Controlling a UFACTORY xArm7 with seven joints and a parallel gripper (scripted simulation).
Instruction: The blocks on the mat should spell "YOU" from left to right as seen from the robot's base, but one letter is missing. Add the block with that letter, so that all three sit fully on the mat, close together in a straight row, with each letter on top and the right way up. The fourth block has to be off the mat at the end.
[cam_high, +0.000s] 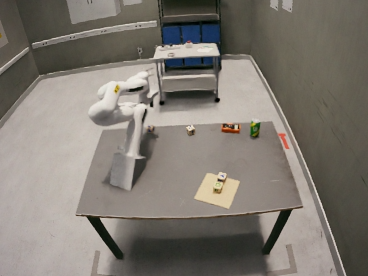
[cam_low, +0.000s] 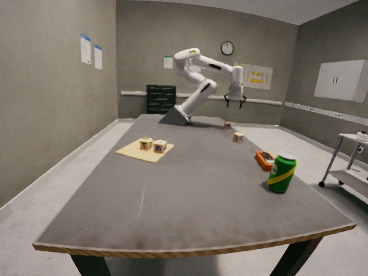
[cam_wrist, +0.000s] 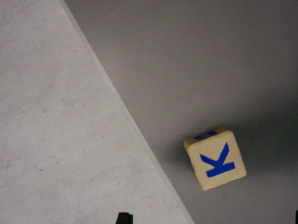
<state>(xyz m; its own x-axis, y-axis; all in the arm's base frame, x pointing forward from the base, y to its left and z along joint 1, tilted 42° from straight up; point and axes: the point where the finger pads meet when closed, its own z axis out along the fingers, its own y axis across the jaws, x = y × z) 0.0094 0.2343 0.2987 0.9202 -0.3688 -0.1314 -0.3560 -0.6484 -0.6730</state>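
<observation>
The block lies 3 cm to the right of my hand and 14 cm below it. Also, from my hand: green can: 74 cm ahead, 1 cm to the right, 10 cm below; then orange device: 57 cm ahead, 3 cm to the left, 15 cm below; then tan mat: 51 cm ahead, 51 cm to the right, 16 cm below.
</observation>
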